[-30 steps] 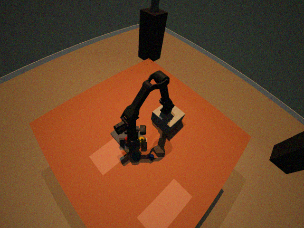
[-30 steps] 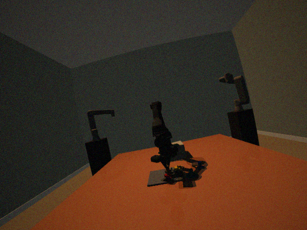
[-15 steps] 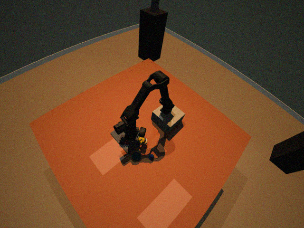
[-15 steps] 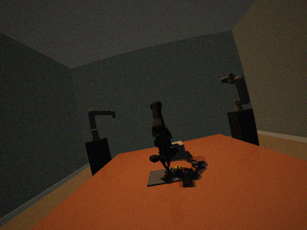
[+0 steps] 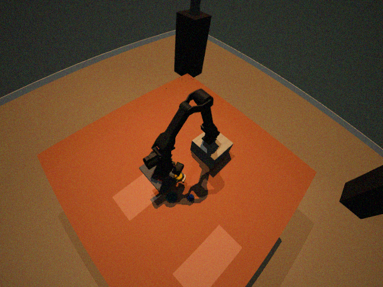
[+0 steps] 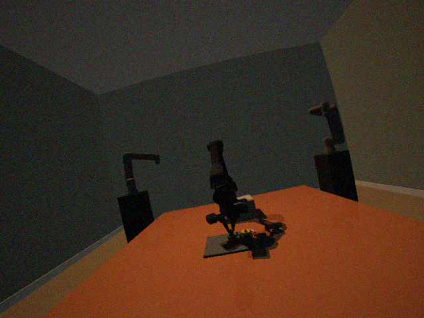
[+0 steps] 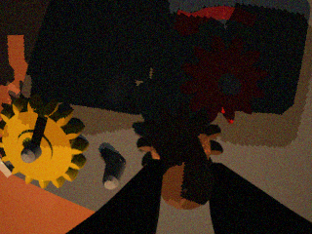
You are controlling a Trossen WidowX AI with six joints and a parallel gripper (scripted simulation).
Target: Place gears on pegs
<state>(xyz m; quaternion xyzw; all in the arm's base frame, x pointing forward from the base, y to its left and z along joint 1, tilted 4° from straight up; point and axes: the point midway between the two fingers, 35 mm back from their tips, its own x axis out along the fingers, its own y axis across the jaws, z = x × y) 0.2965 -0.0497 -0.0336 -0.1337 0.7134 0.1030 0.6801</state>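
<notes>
The orange-brown gear lies 1 cm below my gripper tip. From my gripper tip the other things lie so: red gear (4 cm ahead, 1 cm to the right, 3 cm below); then yellow gear (3 cm behind, 7 cm to the left, 3 cm below); then grey board (1 cm ahead, 2 cm to the right, 3 cm below).
</notes>
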